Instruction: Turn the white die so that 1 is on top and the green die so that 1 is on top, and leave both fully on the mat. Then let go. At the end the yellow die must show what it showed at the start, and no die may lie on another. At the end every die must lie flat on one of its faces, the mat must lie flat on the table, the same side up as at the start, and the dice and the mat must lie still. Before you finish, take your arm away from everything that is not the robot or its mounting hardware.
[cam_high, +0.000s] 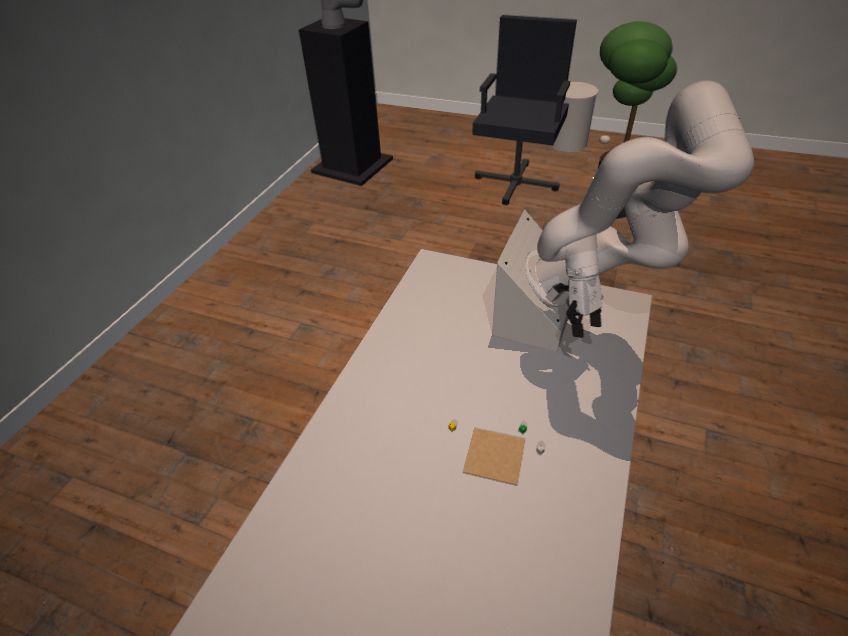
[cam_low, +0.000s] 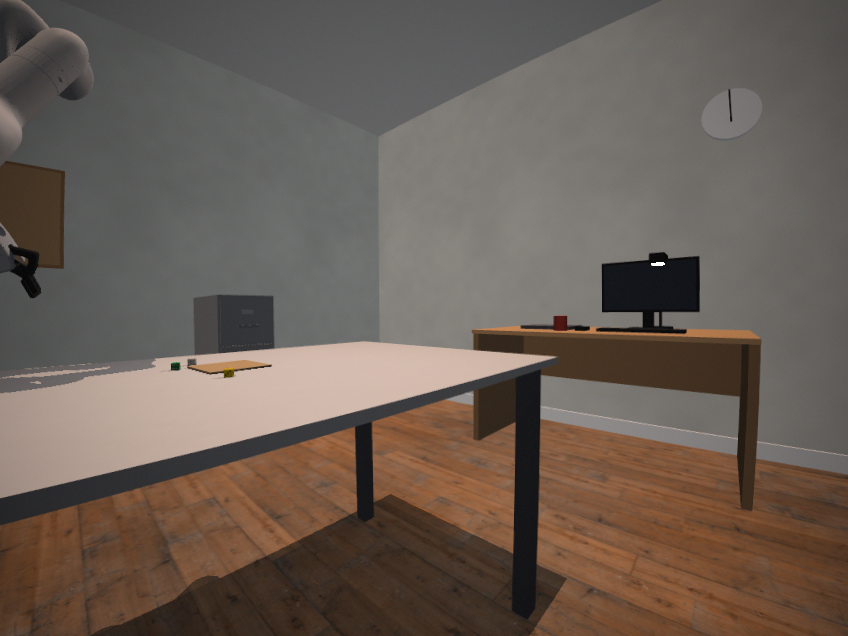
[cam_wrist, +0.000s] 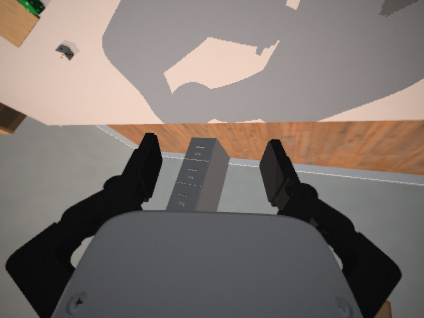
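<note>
Now: hand 370 mm short of the yellow die, 240 mm to the left of it and 160 mm above it. The rest, counted from my hand: mat: 400 mm ahead, 100 mm to the right, 160 mm below; then white die: 330 mm ahead, 160 mm below; then green die: 290 mm ahead, 70 mm to the right, 160 mm below.
</note>
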